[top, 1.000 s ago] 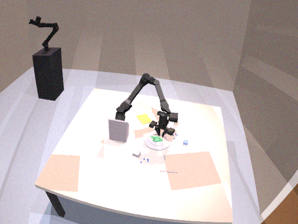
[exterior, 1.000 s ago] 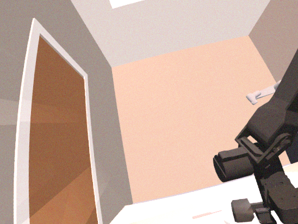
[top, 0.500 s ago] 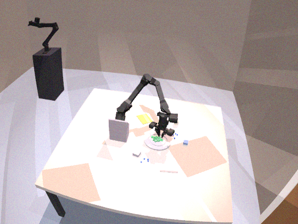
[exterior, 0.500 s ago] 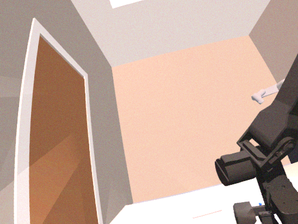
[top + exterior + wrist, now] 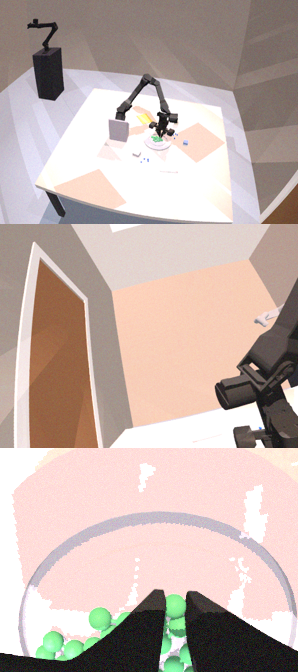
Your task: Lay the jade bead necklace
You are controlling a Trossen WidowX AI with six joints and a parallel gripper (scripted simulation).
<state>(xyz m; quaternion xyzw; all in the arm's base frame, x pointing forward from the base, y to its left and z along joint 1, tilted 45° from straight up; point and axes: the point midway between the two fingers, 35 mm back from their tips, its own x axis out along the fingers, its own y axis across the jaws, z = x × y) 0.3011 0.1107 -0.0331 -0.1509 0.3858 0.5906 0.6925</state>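
My gripper tip is 20 mm past the round white bead board, 30 mm to the left of it and 10 mm above it. The rest, counted from my gripper tip: yellow sheet (160 mm behind, 220 mm to the left, 10 mm below); blue block (200 mm ahead, 10 mm to the right, 10 mm below); cream block (110 mm ahead, 210 mm to the left).
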